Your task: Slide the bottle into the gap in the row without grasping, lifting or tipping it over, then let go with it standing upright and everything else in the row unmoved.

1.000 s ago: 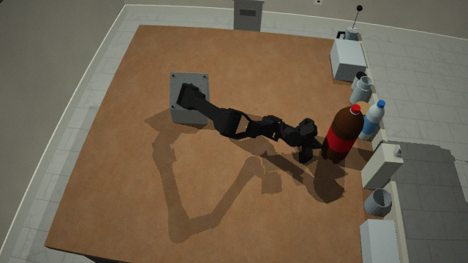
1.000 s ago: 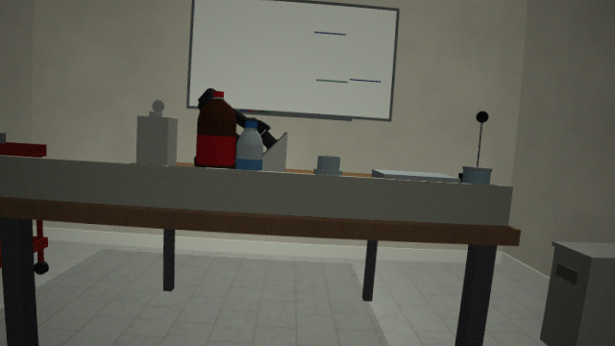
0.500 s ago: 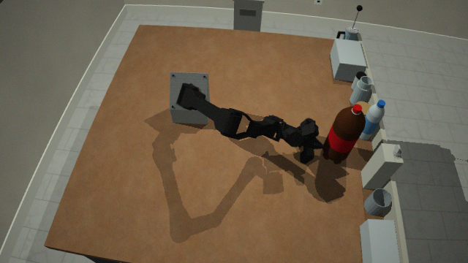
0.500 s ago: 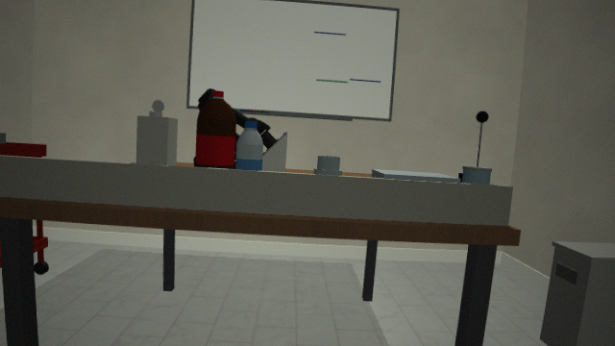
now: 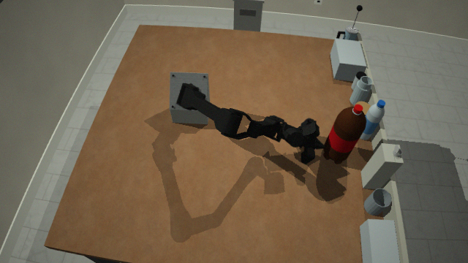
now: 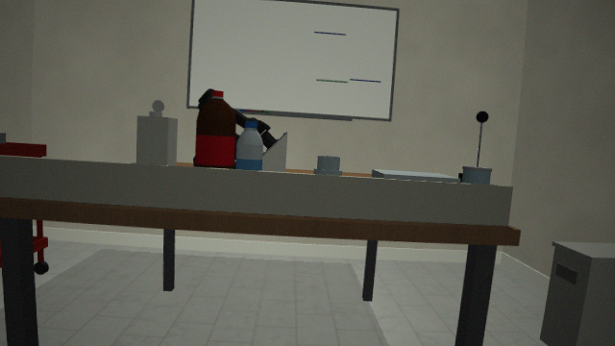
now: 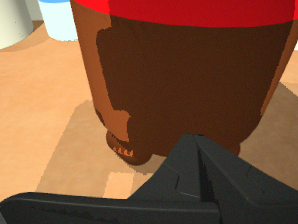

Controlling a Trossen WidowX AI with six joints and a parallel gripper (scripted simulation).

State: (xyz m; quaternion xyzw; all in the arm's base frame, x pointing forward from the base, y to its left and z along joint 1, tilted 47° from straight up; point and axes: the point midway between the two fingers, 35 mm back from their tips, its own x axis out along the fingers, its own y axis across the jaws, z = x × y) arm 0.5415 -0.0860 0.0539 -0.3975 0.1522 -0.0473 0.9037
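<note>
Now: the cola bottle 9 cm ahead of my hand, 9 cm above it and 1 cm to the left of it. The rest, counted from my hand: grey cup 24 cm ahead, 21 cm to the right, 3 cm below; then blue-capped water bottle 22 cm ahead, 13 cm to the left, 5 cm above; then cork-lidded jar 22 cm to the left, 21 cm ahead, 2 cm below.
</note>
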